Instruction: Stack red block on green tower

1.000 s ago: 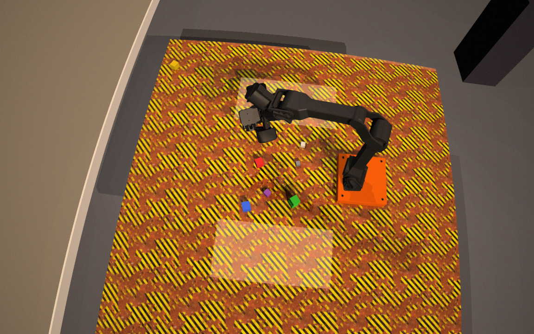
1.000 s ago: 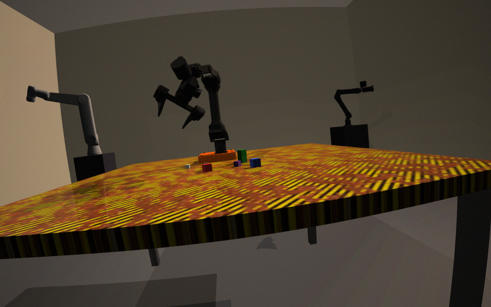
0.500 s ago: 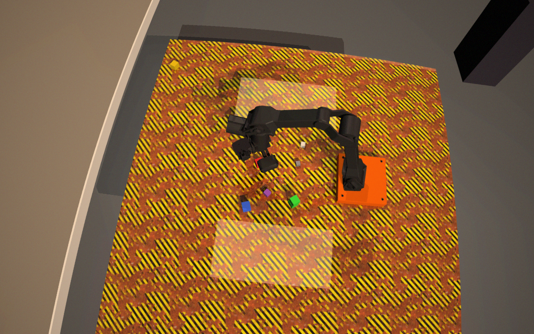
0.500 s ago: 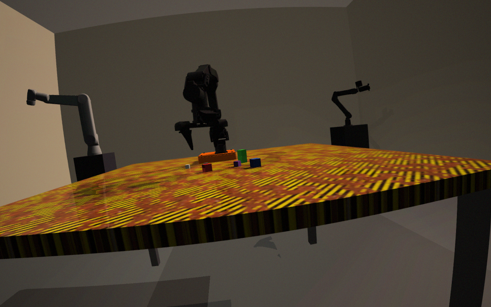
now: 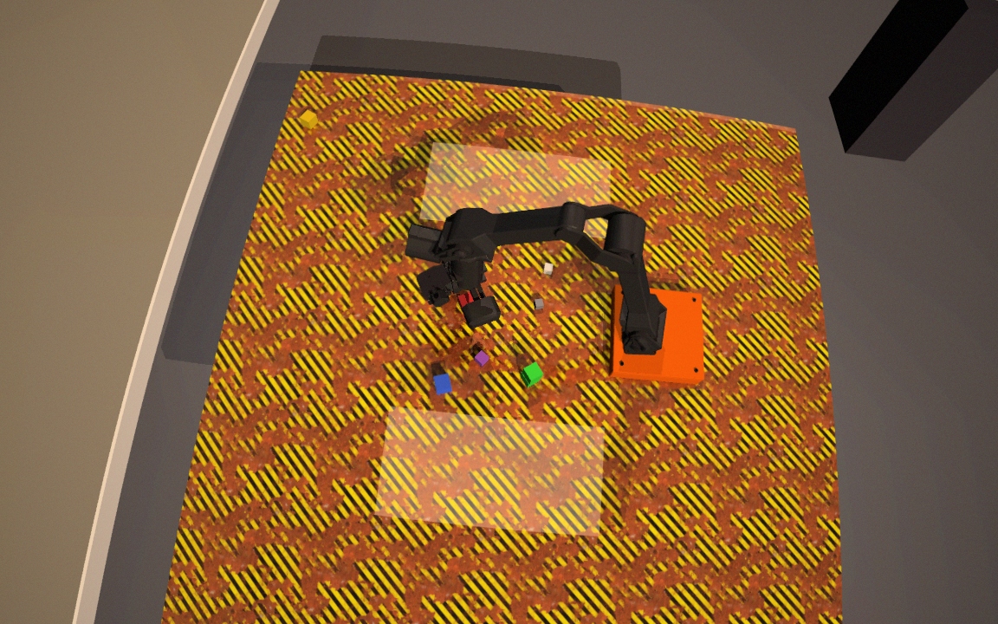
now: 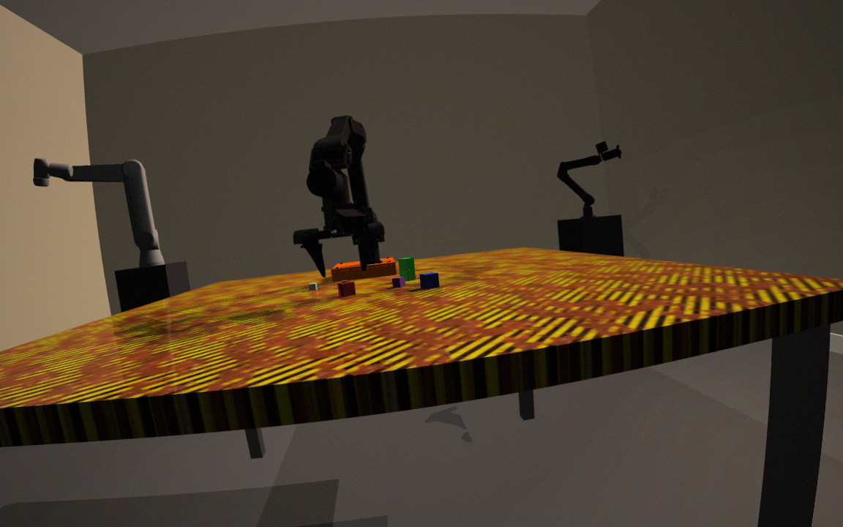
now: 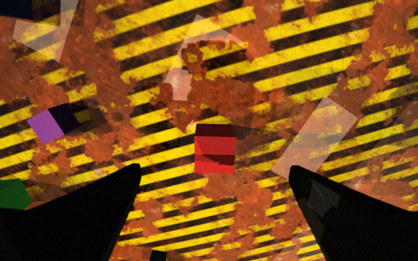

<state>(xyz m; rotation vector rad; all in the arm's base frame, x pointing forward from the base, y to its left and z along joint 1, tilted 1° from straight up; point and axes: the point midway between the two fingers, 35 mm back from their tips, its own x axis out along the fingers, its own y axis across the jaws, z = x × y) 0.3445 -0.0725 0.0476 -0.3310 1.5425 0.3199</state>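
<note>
Right now my gripper tip is 3 cm above the red block. The rest, counted from my gripper tip: grey block (15 cm behind, 4 cm below, 1 cm to the right); purple block (12 cm to the left, 4 cm below, 3 cm behind); blue block (17 cm to the left, 4 cm ahead, 3 cm below).
</note>
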